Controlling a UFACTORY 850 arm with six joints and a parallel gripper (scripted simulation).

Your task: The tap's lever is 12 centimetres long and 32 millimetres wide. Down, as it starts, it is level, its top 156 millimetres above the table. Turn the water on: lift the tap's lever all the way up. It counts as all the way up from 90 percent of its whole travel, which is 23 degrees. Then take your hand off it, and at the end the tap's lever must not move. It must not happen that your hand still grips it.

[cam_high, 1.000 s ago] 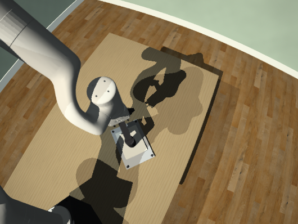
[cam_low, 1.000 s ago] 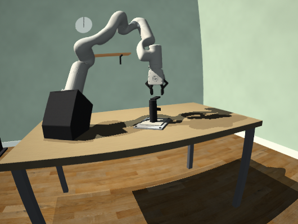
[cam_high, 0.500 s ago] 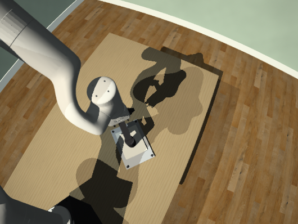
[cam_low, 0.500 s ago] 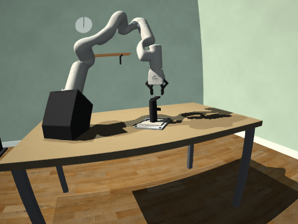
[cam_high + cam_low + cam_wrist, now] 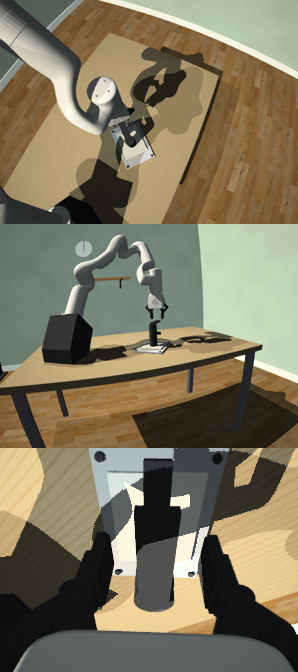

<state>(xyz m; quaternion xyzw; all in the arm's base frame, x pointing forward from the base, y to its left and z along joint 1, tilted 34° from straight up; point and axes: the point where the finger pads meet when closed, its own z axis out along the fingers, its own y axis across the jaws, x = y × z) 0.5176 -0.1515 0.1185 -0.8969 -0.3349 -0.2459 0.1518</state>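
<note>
My gripper is now 50 mm past the tap lever, 50 mm to the left of it and 40 mm above it.
</note>
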